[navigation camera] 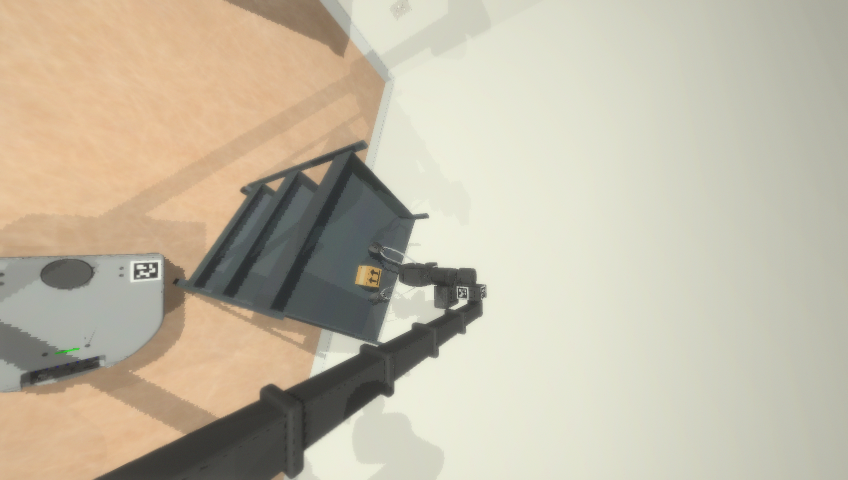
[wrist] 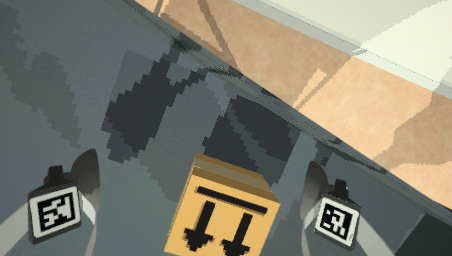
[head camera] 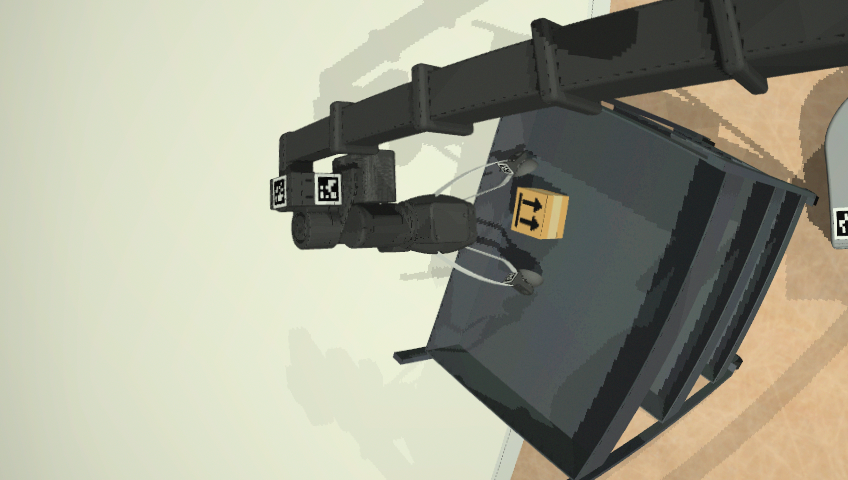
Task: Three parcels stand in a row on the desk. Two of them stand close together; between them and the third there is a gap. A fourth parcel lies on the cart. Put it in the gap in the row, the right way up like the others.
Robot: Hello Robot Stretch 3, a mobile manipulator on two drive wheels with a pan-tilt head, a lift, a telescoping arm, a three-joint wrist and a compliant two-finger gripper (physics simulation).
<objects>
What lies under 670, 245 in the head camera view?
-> A dark grey cart.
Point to the gripper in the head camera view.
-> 535, 222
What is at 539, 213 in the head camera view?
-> A tan parcel.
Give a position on a dark grey cart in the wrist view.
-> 146, 97
</objects>
